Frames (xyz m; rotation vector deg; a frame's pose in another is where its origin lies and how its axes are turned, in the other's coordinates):
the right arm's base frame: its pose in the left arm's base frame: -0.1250 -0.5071 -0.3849 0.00 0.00 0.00
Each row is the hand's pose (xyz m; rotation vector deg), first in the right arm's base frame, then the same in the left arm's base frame.
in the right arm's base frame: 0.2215 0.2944 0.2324 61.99 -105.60 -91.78
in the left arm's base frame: 0.0965 -0.2127 -0.1525 61.99 -105.60 -91.78
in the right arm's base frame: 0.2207 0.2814 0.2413 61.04 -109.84 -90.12
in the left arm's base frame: 0.0957 -0.2257 -0.1436 61.04 -109.84 -90.12
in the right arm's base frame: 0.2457 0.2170 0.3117 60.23 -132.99 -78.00
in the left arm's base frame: 0.1207 -0.2901 -0.0732 60.23 -132.99 -78.00
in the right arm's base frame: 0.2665 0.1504 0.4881 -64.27 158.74 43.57
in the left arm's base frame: 0.1415 -0.3567 0.1032 -64.27 158.74 43.57
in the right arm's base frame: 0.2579 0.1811 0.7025 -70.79 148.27 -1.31
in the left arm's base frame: 0.1329 -0.3260 0.3176 -70.79 148.27 -1.31
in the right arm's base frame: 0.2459 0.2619 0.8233 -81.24 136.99 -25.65
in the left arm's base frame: 0.1209 -0.2452 0.4384 -81.24 136.99 -25.65
